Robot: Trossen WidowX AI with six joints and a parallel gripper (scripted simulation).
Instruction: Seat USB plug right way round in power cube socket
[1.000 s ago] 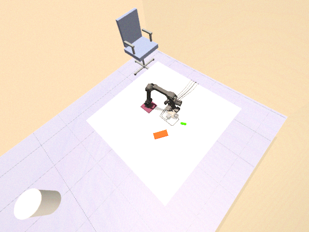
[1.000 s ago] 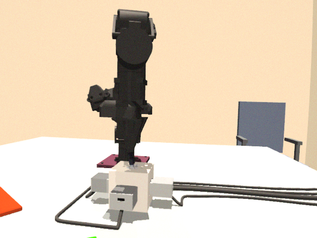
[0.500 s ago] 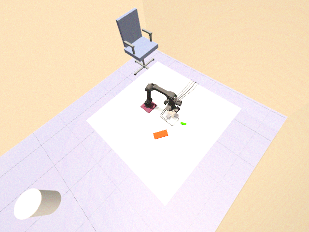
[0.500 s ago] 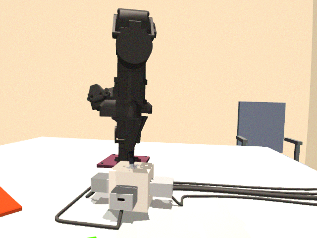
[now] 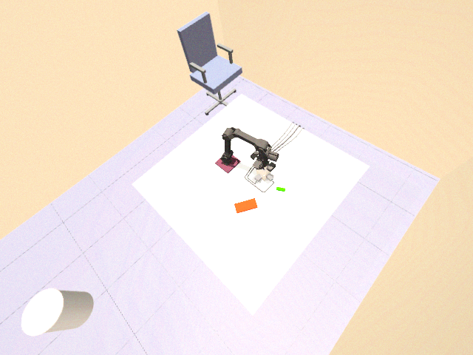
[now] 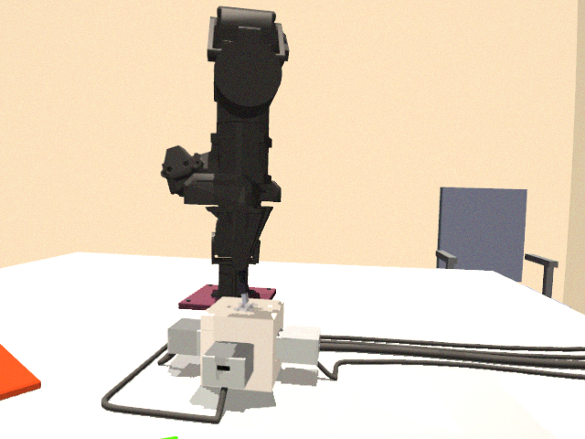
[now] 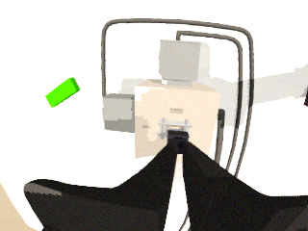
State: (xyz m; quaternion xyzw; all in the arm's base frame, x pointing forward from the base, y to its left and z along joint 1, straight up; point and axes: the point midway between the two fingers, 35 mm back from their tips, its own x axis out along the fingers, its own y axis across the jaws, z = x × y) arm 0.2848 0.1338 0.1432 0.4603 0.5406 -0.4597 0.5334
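The USB socket lies 1 cm to the left of my gripper tip and 5 cm below it. Round my gripper tip: orange flat block (11 cm ahead, 26 cm to the right, 11 cm below); USB plug (2 cm below); green piece (18 cm ahead, 2 cm to the left, 11 cm below).
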